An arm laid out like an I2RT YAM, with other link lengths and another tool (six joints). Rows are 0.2 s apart.
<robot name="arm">
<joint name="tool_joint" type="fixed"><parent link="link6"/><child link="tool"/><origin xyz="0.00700 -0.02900 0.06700" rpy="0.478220 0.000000 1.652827"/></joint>
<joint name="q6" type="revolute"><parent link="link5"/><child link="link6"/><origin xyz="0.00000 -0.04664 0.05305" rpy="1.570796 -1.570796 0.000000"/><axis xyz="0 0 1"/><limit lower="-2.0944" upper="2.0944"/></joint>
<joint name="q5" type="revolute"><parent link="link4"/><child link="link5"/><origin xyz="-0.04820 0.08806 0.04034" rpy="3.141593 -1.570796 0.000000"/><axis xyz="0 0 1"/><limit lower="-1.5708" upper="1.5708"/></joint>
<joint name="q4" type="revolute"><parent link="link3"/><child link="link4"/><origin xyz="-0.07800 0.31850 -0.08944" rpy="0.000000 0.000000 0.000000"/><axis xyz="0 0 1"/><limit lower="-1.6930" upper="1.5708"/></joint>
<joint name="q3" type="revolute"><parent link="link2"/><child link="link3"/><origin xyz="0.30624 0.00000 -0.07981" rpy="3.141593 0.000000 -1.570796"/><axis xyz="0 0 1"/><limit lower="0.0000" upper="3.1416"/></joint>
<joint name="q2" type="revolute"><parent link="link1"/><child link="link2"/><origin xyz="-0.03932 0.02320 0.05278" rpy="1.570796 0.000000 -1.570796"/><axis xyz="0 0 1"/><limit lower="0.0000" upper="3.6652"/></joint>
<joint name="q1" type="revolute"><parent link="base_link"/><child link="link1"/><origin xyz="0.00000 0.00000 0.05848" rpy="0.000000 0.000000 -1.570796"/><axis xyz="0 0 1"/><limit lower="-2.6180" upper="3.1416"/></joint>
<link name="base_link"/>
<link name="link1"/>
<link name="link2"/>
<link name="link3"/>
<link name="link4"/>
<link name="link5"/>
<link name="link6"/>
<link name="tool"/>
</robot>
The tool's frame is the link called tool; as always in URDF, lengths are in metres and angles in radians.
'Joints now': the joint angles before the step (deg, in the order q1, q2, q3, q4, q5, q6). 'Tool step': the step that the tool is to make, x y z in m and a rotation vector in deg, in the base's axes. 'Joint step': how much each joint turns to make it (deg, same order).
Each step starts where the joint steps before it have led.
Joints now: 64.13 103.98 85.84 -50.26 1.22 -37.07
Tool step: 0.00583 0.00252 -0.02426 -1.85 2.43 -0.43
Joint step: -0.77 2.99 0.24 0.02 -1.40 0.15
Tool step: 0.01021 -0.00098 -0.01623 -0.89 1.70 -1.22
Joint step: -1.30 2.13 0.31 0.25 -1.07 0.27
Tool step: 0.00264 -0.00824 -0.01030 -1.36 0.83 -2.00
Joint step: -0.60 0.29 -1.13 -0.15 0.31 1.37
